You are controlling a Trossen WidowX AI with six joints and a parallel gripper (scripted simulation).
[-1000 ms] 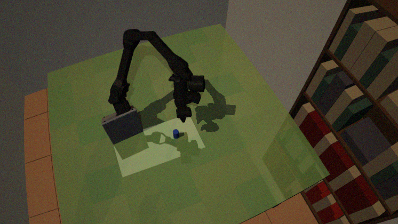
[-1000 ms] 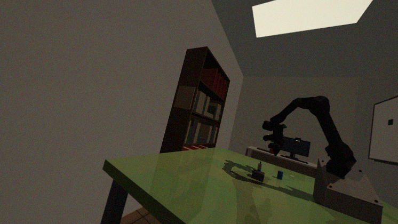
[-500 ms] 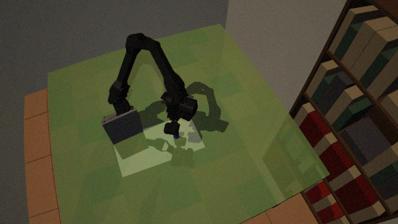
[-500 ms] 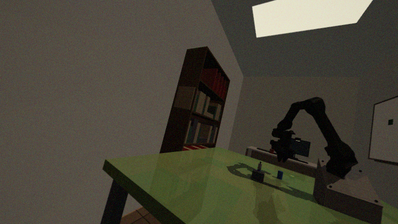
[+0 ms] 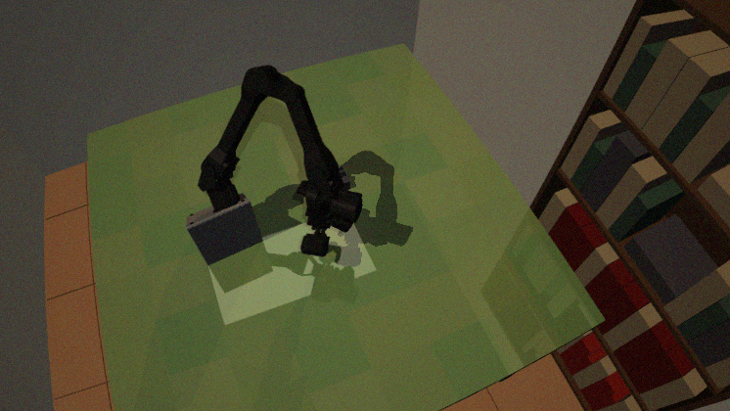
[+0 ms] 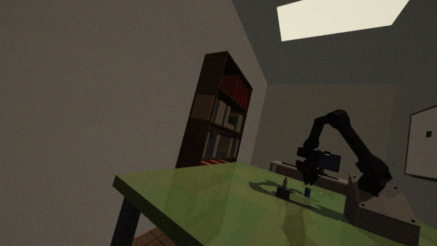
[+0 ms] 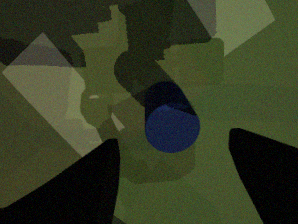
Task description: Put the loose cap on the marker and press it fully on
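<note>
Now: the blue cap 40 mm below my gripper tip. The rest, counted from my gripper tip: holder block 210 mm to the left, 100 mm ahead, 50 mm below.
</note>
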